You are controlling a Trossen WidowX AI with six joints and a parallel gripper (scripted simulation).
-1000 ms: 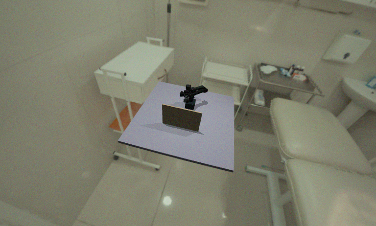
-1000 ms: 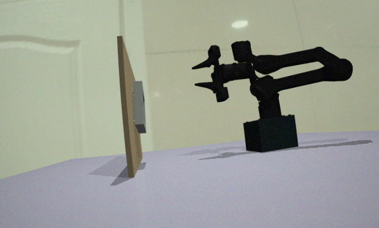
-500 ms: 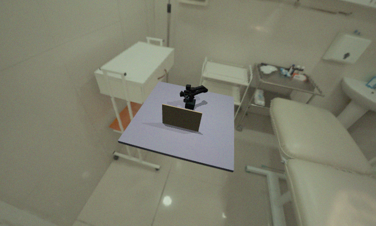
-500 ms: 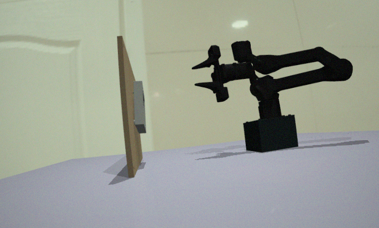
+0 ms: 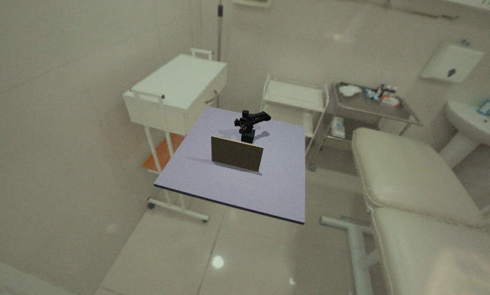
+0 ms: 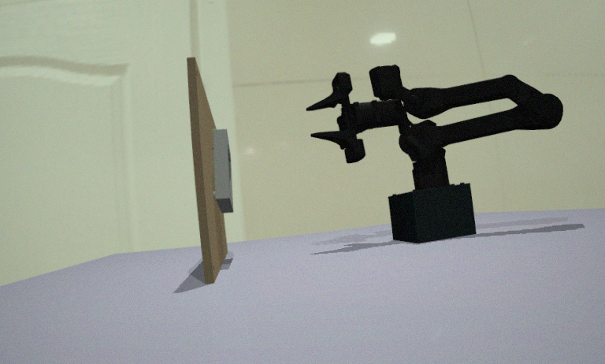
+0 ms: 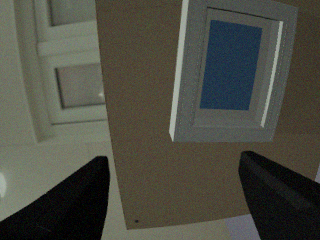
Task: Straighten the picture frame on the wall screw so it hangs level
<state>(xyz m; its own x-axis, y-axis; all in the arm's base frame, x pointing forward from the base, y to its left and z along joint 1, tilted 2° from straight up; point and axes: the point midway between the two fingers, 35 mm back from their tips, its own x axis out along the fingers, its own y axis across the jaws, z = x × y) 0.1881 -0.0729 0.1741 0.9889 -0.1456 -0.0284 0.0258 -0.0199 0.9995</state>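
My gripper tip is 190 mm short of the picture frame, 20 mm to the left of it and 90 mm above it. The rest, counted from my gripper tip: wall board (200 mm ahead, 20 mm to the right, 100 mm below).
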